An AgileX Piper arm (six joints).
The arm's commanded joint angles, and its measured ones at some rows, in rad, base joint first. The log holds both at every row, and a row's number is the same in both.
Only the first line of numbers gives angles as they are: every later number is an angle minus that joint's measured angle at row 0.
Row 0, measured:
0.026 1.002 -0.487 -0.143 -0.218 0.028
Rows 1 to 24, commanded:
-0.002 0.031 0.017 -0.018 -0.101 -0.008
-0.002 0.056 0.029 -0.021 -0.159 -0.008
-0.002 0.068 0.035 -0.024 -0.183 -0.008
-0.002 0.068 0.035 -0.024 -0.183 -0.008
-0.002 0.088 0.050 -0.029 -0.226 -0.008
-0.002 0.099 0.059 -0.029 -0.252 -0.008
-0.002 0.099 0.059 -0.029 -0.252 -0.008
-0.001 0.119 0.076 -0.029 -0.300 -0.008
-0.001 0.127 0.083 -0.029 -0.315 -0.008
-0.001 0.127 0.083 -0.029 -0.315 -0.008
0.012 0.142 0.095 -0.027 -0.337 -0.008
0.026 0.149 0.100 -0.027 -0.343 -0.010
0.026 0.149 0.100 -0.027 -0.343 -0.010
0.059 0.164 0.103 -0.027 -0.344 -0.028
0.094 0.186 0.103 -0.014 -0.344 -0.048
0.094 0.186 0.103 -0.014 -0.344 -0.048
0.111 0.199 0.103 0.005 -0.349 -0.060
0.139 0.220 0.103 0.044 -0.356 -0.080
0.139 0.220 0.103 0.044 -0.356 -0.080
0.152 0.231 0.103 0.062 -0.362 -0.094
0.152 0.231 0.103 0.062 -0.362 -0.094
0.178 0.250 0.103 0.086 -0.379 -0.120
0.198 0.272 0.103 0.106 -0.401 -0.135
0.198 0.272 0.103 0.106 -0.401 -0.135
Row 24, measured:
0.172 0.254 0.102 0.072 -0.356 -0.100
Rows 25 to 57, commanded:
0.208 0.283 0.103 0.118 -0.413 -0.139
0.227 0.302 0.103 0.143 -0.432 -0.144
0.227 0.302 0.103 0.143 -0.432 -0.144
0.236 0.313 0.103 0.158 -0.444 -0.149
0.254 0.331 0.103 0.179 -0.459 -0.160
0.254 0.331 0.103 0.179 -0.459 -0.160
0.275 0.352 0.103 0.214 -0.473 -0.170
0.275 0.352 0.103 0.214 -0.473 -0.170
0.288 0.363 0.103 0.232 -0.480 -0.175
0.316 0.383 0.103 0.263 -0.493 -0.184
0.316 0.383 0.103 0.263 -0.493 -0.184
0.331 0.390 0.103 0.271 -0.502 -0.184
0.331 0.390 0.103 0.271 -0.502 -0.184
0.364 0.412 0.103 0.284 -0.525 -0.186
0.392 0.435 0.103 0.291 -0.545 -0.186
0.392 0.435 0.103 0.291 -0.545 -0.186
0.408 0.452 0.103 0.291 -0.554 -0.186
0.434 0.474 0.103 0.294 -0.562 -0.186
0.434 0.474 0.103 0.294 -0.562 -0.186
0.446 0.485 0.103 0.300 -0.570 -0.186
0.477 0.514 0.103 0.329 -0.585 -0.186
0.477 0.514 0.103 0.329 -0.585 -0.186
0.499 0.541 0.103 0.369 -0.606 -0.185
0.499 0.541 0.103 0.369 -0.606 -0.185
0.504 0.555 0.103 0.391 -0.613 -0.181
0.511 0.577 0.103 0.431 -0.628 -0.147
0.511 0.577 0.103 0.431 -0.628 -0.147
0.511 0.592 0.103 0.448 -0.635 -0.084
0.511 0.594 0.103 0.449 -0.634 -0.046
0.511 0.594 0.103 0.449 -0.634 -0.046
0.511 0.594 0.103 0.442 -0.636 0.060
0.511 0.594 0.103 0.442 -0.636 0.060
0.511 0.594 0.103 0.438 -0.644 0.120
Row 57, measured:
0.508 0.596 0.104 0.441 -0.622 0.024
